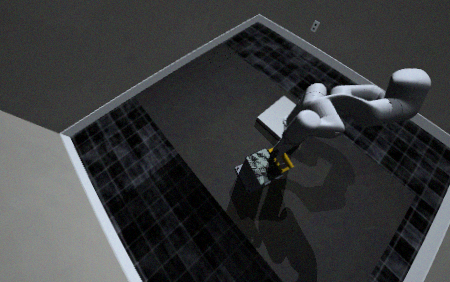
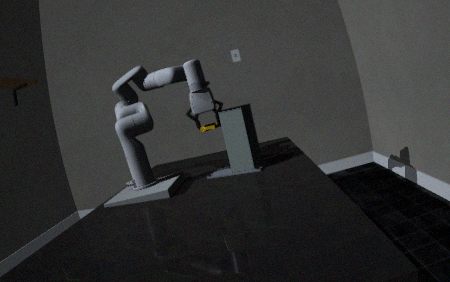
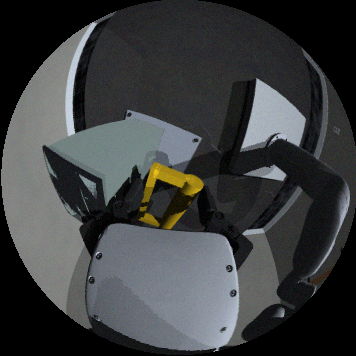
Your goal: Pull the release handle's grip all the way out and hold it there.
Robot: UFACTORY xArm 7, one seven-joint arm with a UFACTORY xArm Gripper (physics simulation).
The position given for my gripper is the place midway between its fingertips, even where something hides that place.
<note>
In view: my gripper [image 3: 170,189] and a base plate [image 3: 176,146].
</note>
